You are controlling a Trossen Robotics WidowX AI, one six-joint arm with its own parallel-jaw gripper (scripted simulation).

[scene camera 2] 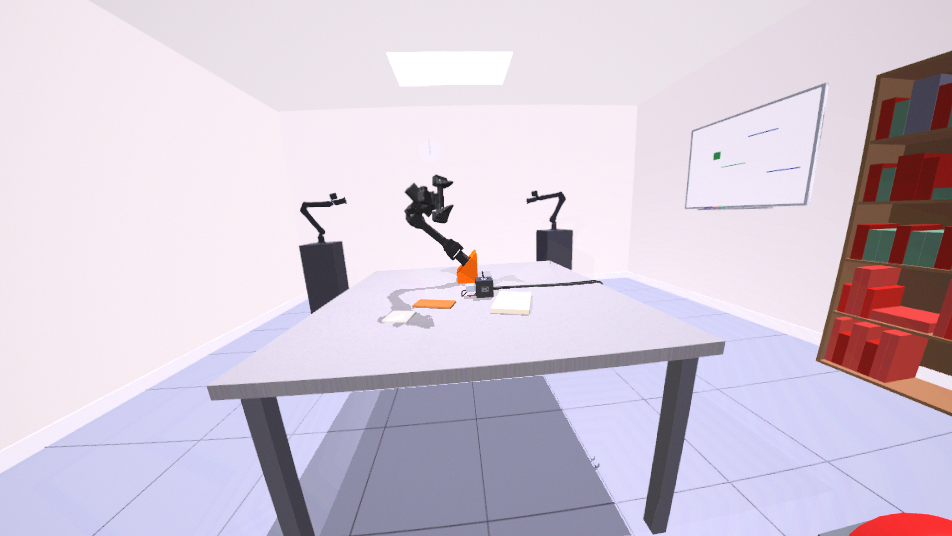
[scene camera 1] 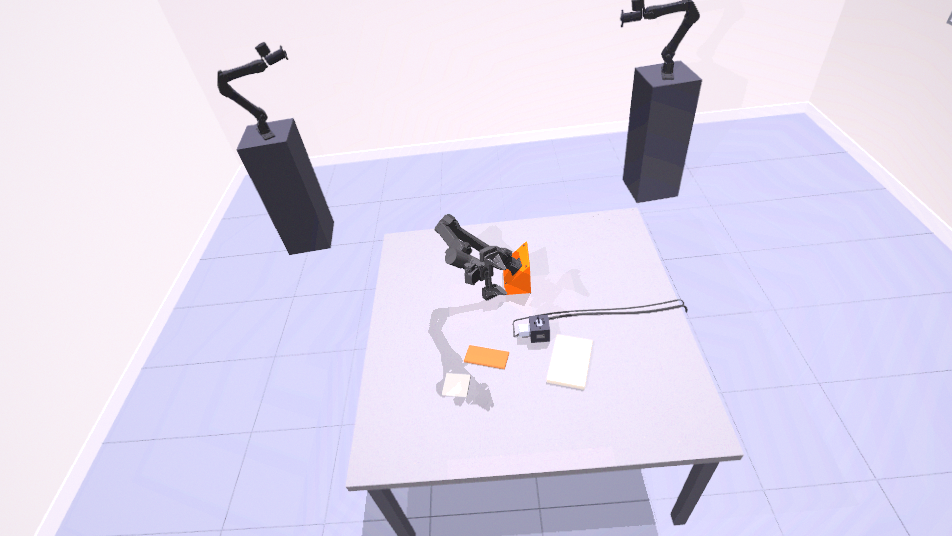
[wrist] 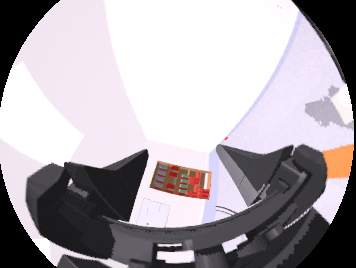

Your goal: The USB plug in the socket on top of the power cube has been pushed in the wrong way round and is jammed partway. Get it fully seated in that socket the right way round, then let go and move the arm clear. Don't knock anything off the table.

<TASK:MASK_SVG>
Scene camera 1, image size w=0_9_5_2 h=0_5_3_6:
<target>my gripper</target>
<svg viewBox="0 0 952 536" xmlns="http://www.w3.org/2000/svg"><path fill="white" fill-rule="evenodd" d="M494 246L481 249L479 251L480 259L464 264L466 284L474 286L478 281L485 280L485 287L482 288L482 298L486 301L498 295L508 294L500 285L492 283L492 276L494 276L493 266L504 271L507 270L497 248Z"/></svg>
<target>notepad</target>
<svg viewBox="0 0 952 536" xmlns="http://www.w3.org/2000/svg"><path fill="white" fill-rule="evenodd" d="M557 335L547 383L585 390L593 341Z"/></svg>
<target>orange card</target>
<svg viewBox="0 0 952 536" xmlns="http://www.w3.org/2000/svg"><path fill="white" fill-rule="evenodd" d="M469 345L464 362L505 369L509 352Z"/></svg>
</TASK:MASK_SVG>
